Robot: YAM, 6 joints.
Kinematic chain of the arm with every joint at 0, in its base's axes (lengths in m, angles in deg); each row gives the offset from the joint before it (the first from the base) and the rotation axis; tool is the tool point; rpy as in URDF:
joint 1: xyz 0 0 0.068 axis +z
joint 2: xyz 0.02 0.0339 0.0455 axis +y
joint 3: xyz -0.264 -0.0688 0 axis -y
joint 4: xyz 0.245 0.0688 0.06 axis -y
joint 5: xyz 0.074 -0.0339 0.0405 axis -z
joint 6: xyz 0.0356 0 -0.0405 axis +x
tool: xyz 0 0 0 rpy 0 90 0
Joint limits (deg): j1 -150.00..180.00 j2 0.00..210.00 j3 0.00..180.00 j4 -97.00..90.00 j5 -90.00..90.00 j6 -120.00..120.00
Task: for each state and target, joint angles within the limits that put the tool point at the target. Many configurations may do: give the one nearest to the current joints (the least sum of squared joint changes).
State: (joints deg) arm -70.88 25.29 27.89 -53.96 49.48 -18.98
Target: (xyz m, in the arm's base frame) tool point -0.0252 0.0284 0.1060
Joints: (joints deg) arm -86.51 43.22 0.11 -97.00 41.15 -18.98
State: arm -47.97 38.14 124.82 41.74 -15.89 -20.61
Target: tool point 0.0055 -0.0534 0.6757
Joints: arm -80.39 64.56 109.51 36.65 5.64 -20.61
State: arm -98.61 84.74 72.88 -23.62 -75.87 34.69
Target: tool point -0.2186 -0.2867 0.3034
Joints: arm -132.76 94.85 76.53 -20.88 -73.57 34.69
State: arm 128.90 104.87 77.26 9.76 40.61 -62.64
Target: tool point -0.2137 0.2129 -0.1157
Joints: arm 139.14 152.52 58.64 5.77 36.59 -62.64
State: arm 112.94 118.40 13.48 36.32 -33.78 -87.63
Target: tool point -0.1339 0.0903 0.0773
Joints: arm 137.01 85.46 0.73 46.79 -45.15 -87.63
